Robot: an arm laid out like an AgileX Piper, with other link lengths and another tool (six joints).
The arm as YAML. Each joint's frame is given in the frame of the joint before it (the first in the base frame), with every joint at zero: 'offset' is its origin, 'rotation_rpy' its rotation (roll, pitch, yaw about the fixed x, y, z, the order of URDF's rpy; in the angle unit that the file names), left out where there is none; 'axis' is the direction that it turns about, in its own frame. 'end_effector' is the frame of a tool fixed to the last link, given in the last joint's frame.
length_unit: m
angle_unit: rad
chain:
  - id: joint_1
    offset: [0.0, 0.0, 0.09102]
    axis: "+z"
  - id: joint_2
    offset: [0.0, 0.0, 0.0]
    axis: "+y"
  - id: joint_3
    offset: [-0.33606, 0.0, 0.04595]
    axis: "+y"
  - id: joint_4
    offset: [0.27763, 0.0, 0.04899]
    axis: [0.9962, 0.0, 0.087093]
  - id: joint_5
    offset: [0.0, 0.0, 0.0]
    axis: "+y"
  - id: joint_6
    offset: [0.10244, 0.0, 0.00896]
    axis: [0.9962, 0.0, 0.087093]
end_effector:
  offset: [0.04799, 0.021, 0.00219]
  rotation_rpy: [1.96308, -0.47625, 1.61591]
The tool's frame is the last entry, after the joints.
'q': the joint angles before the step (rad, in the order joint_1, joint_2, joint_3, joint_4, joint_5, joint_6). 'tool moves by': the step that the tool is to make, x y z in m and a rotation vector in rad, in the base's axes. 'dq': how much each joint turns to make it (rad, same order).
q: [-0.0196 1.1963 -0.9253 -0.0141 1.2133 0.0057]
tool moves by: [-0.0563 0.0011 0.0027 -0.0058 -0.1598 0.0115]
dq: [-0.0002 -0.2560 0.1563 0.0001 -0.0604 -0.0112]
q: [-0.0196 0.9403 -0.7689 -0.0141 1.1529 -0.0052]
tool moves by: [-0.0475 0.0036 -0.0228 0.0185 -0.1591 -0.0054]
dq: [-0.0003 -0.2512 0.1914 0.0197 -0.0989 0.0048]
